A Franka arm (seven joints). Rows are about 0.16 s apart.
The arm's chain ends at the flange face. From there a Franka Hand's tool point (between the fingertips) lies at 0.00 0.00 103.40 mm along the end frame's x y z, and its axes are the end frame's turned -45 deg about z.
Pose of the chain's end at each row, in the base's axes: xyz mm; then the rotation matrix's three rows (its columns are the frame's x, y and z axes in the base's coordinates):
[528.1 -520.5 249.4], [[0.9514 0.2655 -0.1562], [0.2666 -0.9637 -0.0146], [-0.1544 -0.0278 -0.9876]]
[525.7 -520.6 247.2], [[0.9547 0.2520 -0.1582], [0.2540 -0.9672 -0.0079], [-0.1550 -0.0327 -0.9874]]
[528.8 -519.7 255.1], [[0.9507 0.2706 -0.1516], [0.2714 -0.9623 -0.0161], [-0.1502 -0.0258 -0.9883]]
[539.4 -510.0 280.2], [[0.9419 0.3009 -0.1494], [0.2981 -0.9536 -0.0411], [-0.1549 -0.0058 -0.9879]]
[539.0 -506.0 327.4], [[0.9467 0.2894 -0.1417], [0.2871 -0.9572 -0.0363], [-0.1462 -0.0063 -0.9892]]
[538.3 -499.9 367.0], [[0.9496 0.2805 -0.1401], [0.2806 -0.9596 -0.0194], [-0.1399 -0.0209 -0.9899]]
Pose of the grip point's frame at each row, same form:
[511.9 -522.0 147.3], [[0.4850 0.8605 -0.1562], [0.8700 -0.4929 -0.0146], [-0.0895 -0.1288 -0.9876]]
[509.3 -521.4 145.1], [[0.4969 0.8533 -0.1582], [0.8635 -0.5043 -0.0079], [-0.0865 -0.1327 -0.9874]]
[513.1 -521.4 152.9], [[0.4809 0.8636 -0.1516], [0.8724 -0.4885 -0.0161], [-0.0880 -0.1245 -0.9883]]
[524.0 -514.2 178.1], [[0.4533 0.8788 -0.1494], [0.8851 -0.4635 -0.0411], [-0.1054 -0.1136 -0.9879]]
[524.3 -509.8 225.1], [[0.4648 0.8741 -0.1417], [0.8799 -0.4738 -0.0363], [-0.0989 -0.1078 -0.9892]]
[523.8 -501.9 264.6], [[0.4731 0.8698 -0.1401], [0.8770 -0.4801 -0.0194], [-0.0841 -0.1137 -0.9899]]

